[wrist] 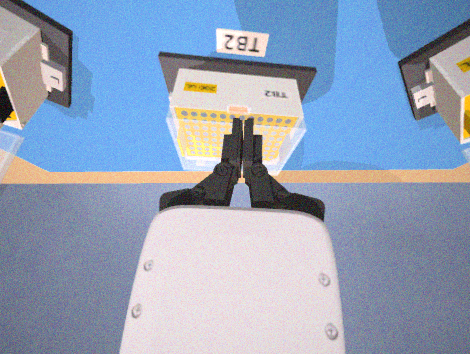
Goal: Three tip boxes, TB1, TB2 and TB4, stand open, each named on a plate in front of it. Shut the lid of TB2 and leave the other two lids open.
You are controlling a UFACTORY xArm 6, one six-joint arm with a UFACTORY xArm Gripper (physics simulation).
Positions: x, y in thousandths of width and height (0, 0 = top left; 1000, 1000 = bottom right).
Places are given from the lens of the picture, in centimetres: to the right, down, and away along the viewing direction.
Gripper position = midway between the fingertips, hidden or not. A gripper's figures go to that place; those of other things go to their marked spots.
my gripper (518, 369): 1, -4, 15
clear lid (420, 377): -3, -4, 16
white name plate (486, 117): -1, -12, 16
The marked spots on the clear lid and the white name plate are 9 cm apart.
